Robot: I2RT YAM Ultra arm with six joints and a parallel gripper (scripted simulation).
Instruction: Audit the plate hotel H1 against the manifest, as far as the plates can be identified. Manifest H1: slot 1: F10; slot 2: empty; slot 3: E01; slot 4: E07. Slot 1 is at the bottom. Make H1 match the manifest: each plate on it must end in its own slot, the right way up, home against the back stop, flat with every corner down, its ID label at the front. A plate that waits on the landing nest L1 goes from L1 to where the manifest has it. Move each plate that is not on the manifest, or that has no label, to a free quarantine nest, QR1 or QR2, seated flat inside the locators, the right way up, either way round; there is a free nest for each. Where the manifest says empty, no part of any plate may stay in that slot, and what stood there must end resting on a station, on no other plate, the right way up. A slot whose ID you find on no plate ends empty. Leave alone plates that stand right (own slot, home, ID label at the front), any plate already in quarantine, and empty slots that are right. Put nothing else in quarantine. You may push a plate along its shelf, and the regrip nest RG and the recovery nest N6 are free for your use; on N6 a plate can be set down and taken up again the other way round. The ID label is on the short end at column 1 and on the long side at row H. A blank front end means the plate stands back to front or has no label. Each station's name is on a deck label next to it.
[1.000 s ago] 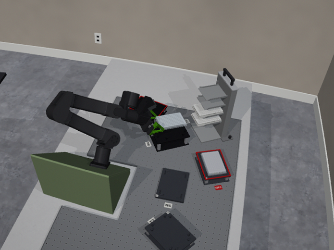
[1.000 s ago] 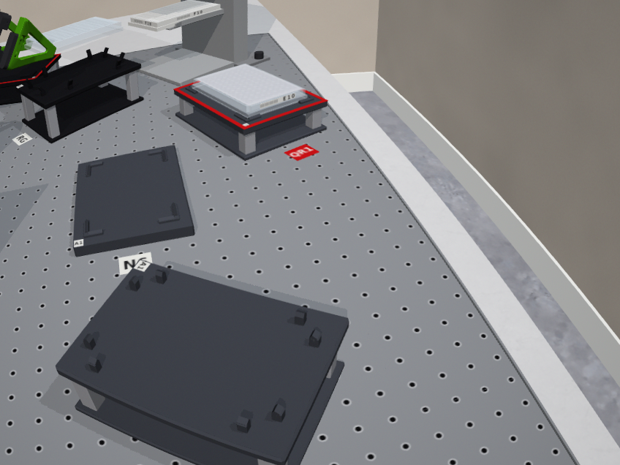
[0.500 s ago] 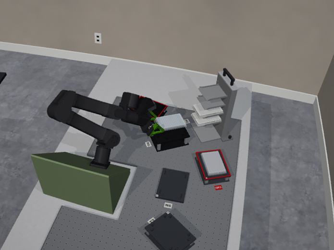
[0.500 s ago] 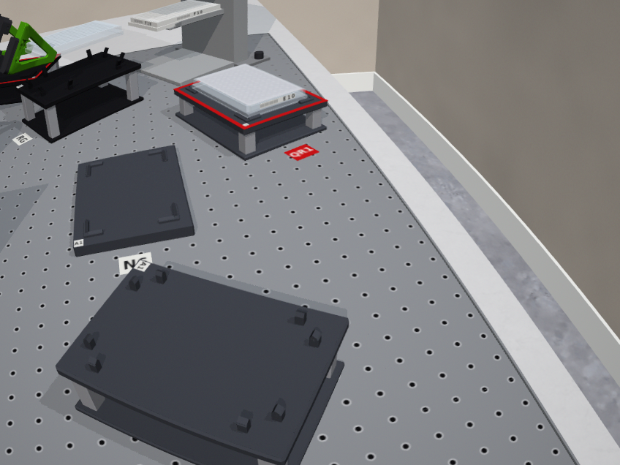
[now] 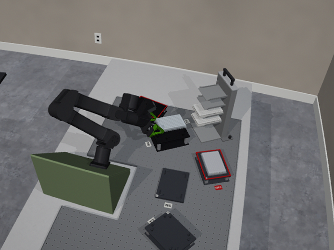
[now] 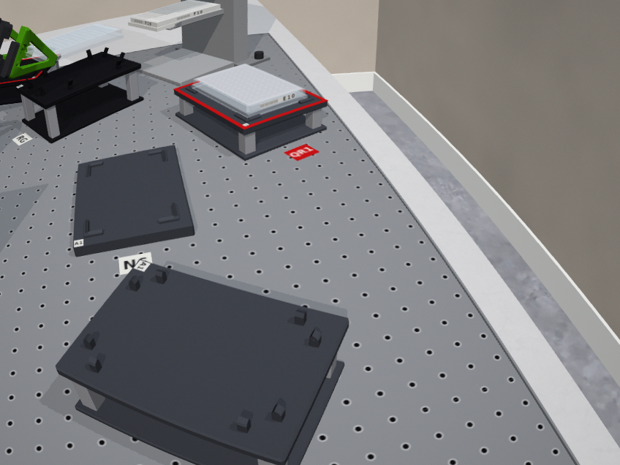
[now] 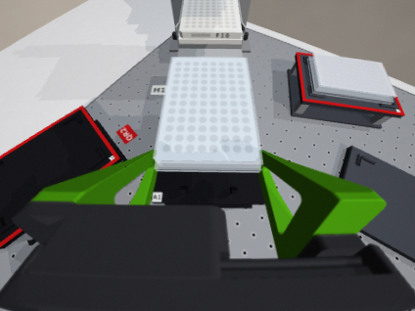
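Right now my hand is 50 mm short of the black regrip nest RG, 20 mm to the right of it and 60 mm above it. From my hand the other things lie so: flat N6 pad (90 mm ahead, 260 mm to the right, 110 mm below); H1 deck label (130 mm ahead, 170 mm to the left, 110 mm below); red-rimmed nest QR2 (80 mm behind, 200 mm to the left, 80 mm below).
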